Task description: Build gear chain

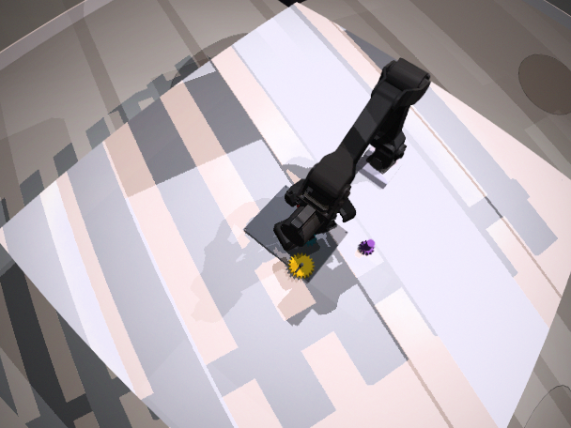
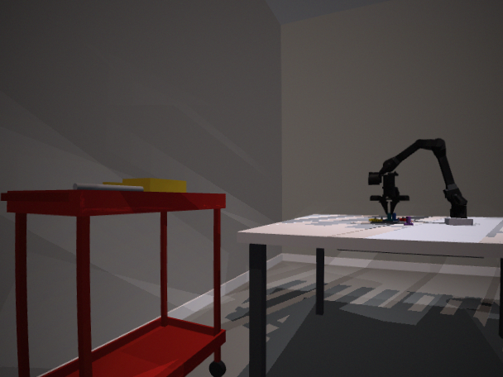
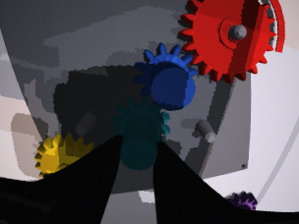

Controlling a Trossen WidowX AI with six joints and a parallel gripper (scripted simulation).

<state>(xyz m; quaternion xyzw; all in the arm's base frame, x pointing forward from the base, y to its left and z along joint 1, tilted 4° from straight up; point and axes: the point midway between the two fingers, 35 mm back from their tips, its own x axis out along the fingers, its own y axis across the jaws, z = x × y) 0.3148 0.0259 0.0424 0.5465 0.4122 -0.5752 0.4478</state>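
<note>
Right now my gripper tip is 1 cm above the teal gear. The rest, counted from my gripper tip: grey board (4 cm to the right, 3 cm below); then blue gear (3 cm to the right, 2 cm below, 2 cm behind); then yellow gear (6 cm ahead, 4 cm to the left, 2 cm below).
</note>
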